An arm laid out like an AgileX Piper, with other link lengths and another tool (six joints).
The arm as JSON. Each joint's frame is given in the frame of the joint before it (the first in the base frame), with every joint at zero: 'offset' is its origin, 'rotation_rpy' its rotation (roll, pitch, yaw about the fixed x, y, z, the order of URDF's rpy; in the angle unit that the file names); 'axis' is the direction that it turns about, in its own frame. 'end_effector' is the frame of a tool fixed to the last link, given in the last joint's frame.
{
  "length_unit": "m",
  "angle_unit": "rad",
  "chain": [
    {
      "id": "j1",
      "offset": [
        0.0,
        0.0,
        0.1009
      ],
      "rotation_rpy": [
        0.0,
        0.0,
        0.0
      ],
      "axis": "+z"
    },
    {
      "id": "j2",
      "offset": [
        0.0,
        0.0,
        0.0
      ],
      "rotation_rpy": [
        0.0,
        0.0,
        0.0
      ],
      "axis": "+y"
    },
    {
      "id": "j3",
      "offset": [
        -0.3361,
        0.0,
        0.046
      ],
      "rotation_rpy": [
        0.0,
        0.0,
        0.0
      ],
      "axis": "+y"
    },
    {
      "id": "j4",
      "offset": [
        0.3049,
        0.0,
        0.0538
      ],
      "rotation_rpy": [
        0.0,
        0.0,
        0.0
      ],
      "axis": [
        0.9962,
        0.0,
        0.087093
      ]
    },
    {
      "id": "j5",
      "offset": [
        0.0,
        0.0,
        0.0
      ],
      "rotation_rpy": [
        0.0,
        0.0,
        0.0
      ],
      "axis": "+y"
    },
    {
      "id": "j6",
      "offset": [
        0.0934,
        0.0,
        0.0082
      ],
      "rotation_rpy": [
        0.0,
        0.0,
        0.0
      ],
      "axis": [
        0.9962,
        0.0,
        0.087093
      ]
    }
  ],
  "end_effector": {
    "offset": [
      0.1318,
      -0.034,
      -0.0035
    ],
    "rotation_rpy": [
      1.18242,
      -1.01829,
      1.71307
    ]
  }
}
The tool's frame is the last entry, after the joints.
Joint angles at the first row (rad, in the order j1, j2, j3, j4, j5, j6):
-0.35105, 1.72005, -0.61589, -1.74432, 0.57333, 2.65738
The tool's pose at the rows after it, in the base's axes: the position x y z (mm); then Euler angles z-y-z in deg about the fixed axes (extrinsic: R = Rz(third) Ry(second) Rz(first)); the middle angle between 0 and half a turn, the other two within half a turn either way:
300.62 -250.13 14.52 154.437 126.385 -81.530
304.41 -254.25 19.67 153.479 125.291 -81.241
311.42 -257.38 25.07 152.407 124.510 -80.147
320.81 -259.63 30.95 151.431 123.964 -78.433
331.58 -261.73 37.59 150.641 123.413 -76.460
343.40 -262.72 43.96 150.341 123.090 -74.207
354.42 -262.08 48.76 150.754 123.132 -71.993
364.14 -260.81 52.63 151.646 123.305 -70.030
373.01 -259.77 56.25 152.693 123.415 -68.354
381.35 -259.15 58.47 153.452 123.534 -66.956
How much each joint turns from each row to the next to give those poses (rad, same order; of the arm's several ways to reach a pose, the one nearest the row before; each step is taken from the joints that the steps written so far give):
-0.00019, 0.00002, -0.00607, 0.00046, 0.01323, -0.01383
-0.00017, 0.00100, -0.01371, 0.00045, 0.00876, -0.03083
-0.00019, 0.00100, -0.01915, 0.00047, -0.00451, -0.04365
-0.00029, 0.00003, -0.02281, 0.00069, -0.01483, -0.05057
-0.00032, -0.00003, -0.02553, 0.00016, -0.01819, -0.05084
-0.00018, 0.00003, -0.02631, -0.00039, -0.02432, -0.04401
0.00002, 0.00000, -0.02268, -0.00034, -0.02778, -0.02771
-0.00001, 0.00010, -0.01949, -0.00025, -0.02618, -0.01440
0.00001, 0.00114, -0.01853, -0.00027, -0.02216, -0.00748
-0.00001, 0.00564, -0.01881, 0.00001, -0.01896, -0.00747

